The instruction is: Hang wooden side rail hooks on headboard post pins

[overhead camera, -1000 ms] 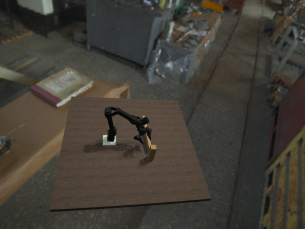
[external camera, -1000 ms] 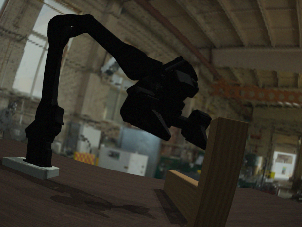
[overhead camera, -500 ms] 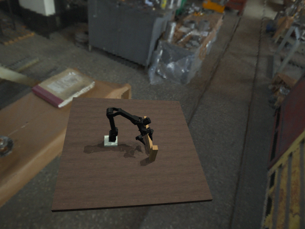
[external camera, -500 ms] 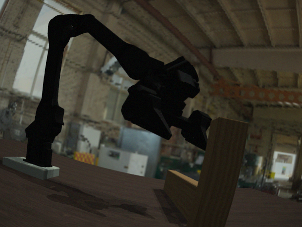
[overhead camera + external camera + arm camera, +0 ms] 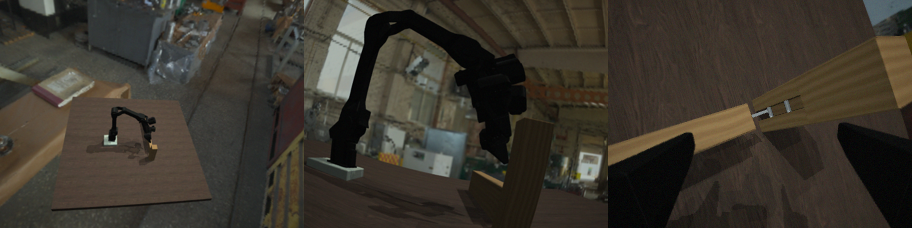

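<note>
Now: the wooden headboard post 9 cm to the right of my gripper tip, 5 cm below it and 3 cm ahead of it.
</note>
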